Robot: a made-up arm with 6 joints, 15 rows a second.
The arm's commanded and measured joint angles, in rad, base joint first. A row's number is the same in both.
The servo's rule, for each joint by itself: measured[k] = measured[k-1] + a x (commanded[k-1-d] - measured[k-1]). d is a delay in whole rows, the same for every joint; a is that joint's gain. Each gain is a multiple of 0.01, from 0.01 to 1. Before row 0 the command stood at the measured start. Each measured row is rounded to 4 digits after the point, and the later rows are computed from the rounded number. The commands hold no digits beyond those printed.
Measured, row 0:
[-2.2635, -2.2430, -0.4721, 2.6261, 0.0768, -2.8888]
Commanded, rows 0 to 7:
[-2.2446, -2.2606, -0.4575, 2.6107, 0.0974, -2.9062]
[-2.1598, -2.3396, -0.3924, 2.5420, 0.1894, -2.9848]
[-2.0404, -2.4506, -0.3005, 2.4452, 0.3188, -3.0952]
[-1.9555, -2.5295, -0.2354, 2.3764, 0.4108, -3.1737]
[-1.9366, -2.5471, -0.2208, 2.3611, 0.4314, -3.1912]
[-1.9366, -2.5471, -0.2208, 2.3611, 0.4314, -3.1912]
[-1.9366, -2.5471, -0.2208, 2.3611, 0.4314, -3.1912]
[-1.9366, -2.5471, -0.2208, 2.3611, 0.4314, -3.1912]
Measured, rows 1 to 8:
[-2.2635, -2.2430, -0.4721, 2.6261, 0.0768, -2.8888]
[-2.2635, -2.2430, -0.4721, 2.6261, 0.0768, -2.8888]
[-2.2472, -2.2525, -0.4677, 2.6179, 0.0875, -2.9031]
[-2.1720, -2.2995, -0.4451, 2.5777, 0.1405, -2.9701]
[-2.0588, -2.3811, -0.4017, 2.5075, 0.2332, -3.0727]
[-1.9700, -2.4612, -0.3518, 2.4380, 0.3256, -3.1555]
[-1.9413, -2.5076, -0.3125, 2.3972, 0.3806, -3.1848]
[-1.9373, -2.5289, -0.2850, 2.3781, 0.4070, -3.1900]
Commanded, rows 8 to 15:
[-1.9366, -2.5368, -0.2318, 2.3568, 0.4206, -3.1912]
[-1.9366, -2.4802, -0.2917, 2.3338, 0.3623, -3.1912]
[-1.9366, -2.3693, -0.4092, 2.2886, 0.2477, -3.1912]
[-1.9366, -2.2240, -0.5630, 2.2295, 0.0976, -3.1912]
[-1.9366, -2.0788, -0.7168, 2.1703, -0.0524, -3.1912]
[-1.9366, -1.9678, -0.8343, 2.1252, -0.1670, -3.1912]
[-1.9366, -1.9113, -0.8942, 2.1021, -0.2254, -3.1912]
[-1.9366, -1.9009, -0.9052, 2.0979, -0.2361, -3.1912]
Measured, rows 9 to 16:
[-1.9367, -2.5387, -0.2657, 2.3691, 0.4197, -3.1910]
[-1.9366, -2.5432, -0.2522, 2.3649, 0.4258, -3.1912]
[-1.9366, -2.5397, -0.2461, 2.3606, 0.4231, -3.1912]
[-1.9366, -2.5076, -0.2598, 2.3464, 0.3915, -3.1912]
[-1.9366, -2.4329, -0.3046, 2.3158, 0.3167, -3.1912]
[-1.9366, -2.3201, -0.3821, 2.2701, 0.2028, -3.1912]
[-1.9366, -2.1898, -0.4825, 2.2172, 0.0701, -3.1912]
[-1.9366, -2.0699, -0.5880, 2.1684, -0.0532, -3.1912]

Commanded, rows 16 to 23:
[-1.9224, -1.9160, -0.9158, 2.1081, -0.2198, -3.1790]
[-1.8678, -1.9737, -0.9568, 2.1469, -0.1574, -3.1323]
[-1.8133, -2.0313, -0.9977, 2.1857, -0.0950, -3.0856]
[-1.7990, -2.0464, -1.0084, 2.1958, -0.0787, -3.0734]
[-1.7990, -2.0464, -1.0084, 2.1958, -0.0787, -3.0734]
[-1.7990, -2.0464, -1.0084, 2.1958, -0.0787, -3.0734]
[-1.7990, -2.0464, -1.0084, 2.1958, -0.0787, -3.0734]
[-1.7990, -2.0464, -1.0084, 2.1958, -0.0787, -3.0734]
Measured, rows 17 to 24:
[-1.9366, -1.9843, -0.6799, 2.1333, -0.1427, -3.1912]
[-1.9366, -1.9393, -0.7475, 2.1145, -0.1913, -3.1912]
[-1.9244, -1.9267, -0.7980, 2.1111, -0.2061, -3.1812]
[-1.8757, -1.9521, -0.8456, 2.1301, -0.1808, -3.1411]
[-1.8220, -1.9949, -0.8912, 2.1596, -0.1362, -3.0956]
[-1.8022, -2.0227, -0.9264, 2.1788, -0.1063, -3.0774]
[-1.7994, -2.0355, -0.9510, 2.1878, -0.0919, -3.0741]
[-1.7991, -2.0414, -0.9682, 2.1920, -0.0850, -3.0735]

